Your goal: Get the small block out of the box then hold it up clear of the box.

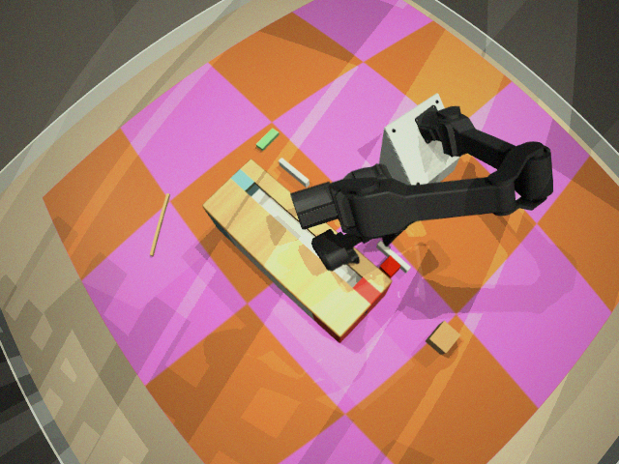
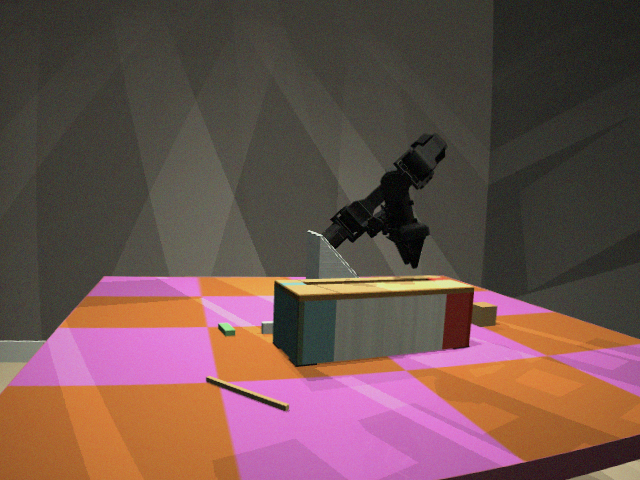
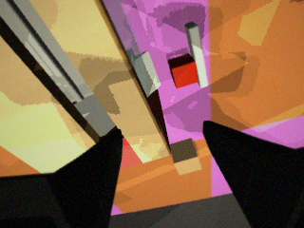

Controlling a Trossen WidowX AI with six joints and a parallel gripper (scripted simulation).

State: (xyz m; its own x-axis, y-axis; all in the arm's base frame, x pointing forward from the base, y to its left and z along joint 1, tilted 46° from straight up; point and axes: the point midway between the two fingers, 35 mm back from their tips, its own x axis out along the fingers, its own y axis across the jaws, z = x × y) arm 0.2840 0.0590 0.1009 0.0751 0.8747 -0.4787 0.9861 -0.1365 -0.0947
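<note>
Right now the small red block is 14 cm below my gripper tip, 4 cm behind it and 3 cm to the left of it. From my gripper tip the other things lie so: tan cube (22 cm to the left, 13 cm below, 3 cm behind); thin wooden stick (40 cm to the right, 30 cm ahead, 15 cm below).
</note>
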